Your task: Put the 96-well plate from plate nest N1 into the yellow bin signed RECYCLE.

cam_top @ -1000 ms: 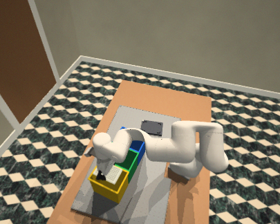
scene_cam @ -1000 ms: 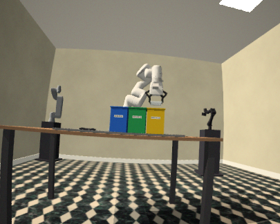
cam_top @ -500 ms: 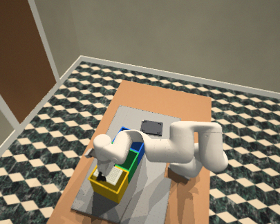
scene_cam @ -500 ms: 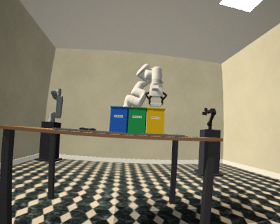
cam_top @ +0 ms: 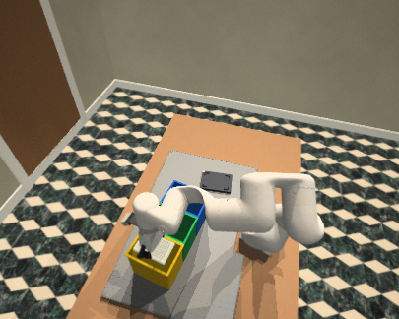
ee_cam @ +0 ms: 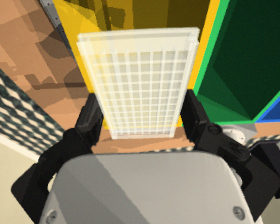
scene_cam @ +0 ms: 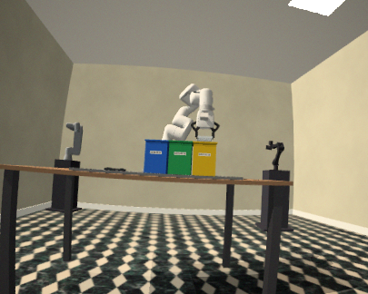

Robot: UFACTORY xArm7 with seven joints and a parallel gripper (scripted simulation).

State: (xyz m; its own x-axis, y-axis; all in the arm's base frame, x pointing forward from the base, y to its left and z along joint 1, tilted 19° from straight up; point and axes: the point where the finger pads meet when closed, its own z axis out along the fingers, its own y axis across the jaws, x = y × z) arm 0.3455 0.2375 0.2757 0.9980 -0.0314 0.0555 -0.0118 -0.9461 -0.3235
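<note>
Right now the white 96-well plate is 1 cm below my hand. The rest, counted from my hand: blue bin: 26 cm to the right, 13 cm below; yellow bin: 13 cm below; green bin: 13 cm to the right, 13 cm below.
</note>
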